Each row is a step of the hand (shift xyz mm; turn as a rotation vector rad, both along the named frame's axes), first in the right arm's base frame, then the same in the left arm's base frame.
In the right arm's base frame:
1: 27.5 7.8 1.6 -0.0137 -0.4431 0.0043
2: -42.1 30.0 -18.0 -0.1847 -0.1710 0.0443
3: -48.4 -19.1 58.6 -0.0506 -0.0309 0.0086
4: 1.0 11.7 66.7 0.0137 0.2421 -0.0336
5: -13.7 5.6 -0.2 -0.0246 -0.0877 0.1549
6: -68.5 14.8 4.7 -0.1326 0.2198 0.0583
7: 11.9 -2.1 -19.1 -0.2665 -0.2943 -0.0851
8: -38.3 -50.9 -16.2 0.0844 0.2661 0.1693
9: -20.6 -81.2 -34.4 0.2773 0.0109 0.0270
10: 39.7 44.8 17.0 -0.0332 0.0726 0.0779
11: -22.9 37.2 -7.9 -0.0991 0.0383 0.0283
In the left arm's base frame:
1: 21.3 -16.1 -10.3 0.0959 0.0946 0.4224
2: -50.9 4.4 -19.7 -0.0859 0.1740 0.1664
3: -3.5 78.1 5.5 -0.0292 0.0419 0.0314
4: 33.7 50.2 -30.5 -0.0640 -0.0801 -0.2223
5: -12.6 6.7 -4.1 0.0835 0.1538 0.0410
6: -56.6 40.5 -9.5 -0.1285 0.0816 -0.2148
7: 0.0 -21.7 6.5 -0.1923 0.1415 0.3285
8: -27.7 18.8 56.6 0.0960 0.0358 -0.3100
9: -15.9 -0.2 89.2 0.2370 -0.1407 -0.0424
10: 30.7 -17.8 -51.1 -0.0025 0.0674 -0.0888
11: -31.6 0.0 -31.2 -0.0744 0.0725 -0.0360

